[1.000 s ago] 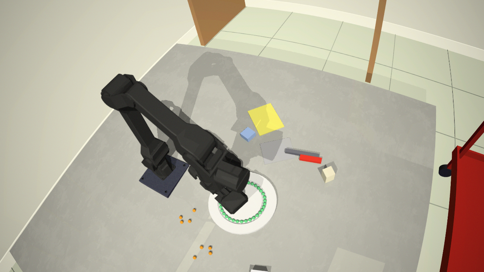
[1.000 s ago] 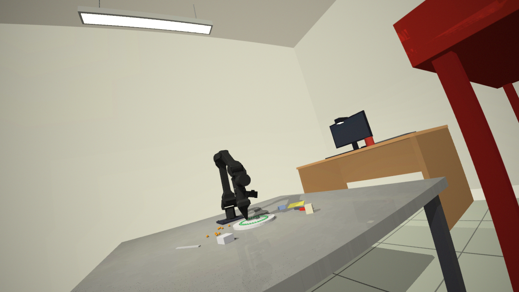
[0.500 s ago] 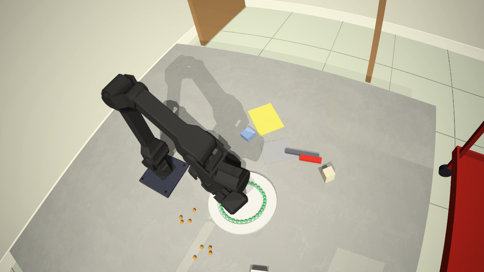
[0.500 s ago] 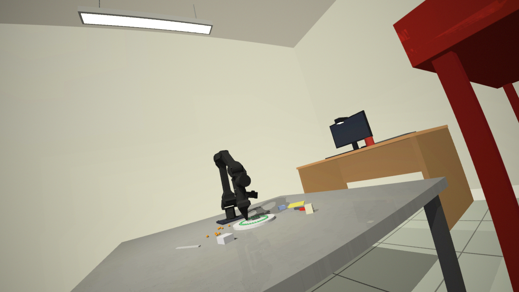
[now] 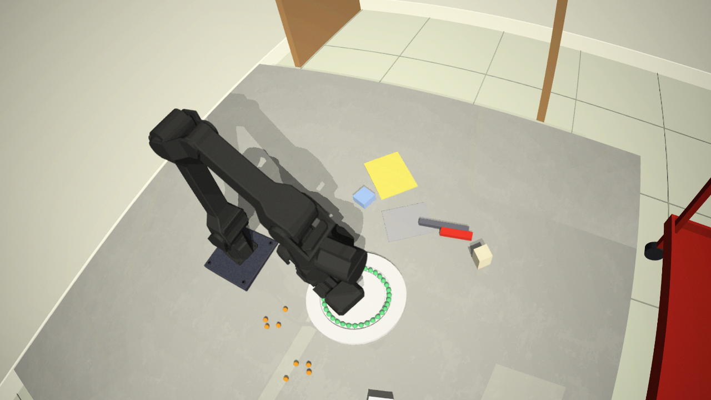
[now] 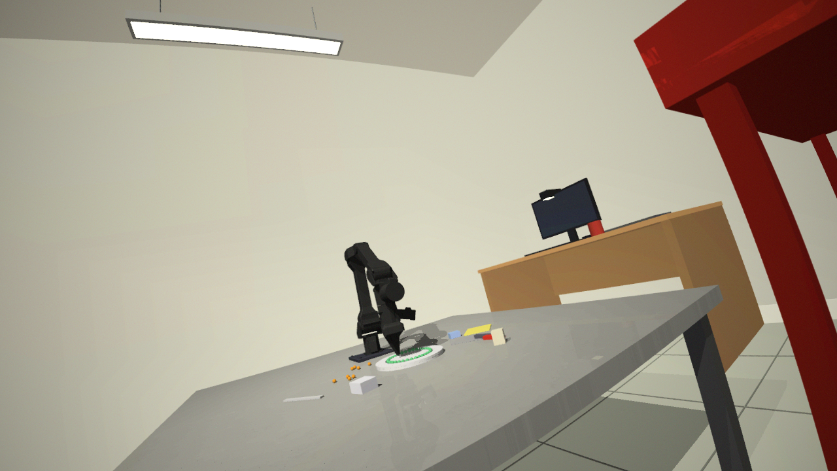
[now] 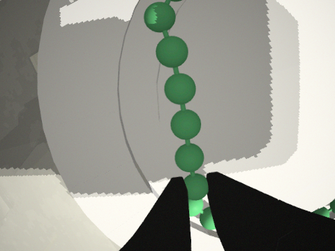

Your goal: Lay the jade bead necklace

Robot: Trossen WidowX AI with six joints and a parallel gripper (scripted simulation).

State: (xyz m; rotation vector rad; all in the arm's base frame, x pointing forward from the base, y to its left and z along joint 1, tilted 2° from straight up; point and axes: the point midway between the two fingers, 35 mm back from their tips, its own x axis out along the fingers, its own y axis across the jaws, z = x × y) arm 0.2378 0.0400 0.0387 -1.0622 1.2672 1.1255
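Right now my gripper tip is 50 mm short of the inner disc, 20 mm to the right of it and 10 mm above it. Round my gripper tip: blue cube 80 mm behind, 220 mm to the left, 10 mm below; then grey sheet 40 mm ahead, 230 mm to the left, 20 mm below; then bead board 50 mm ahead, 20 mm to the left, 10 mm below.
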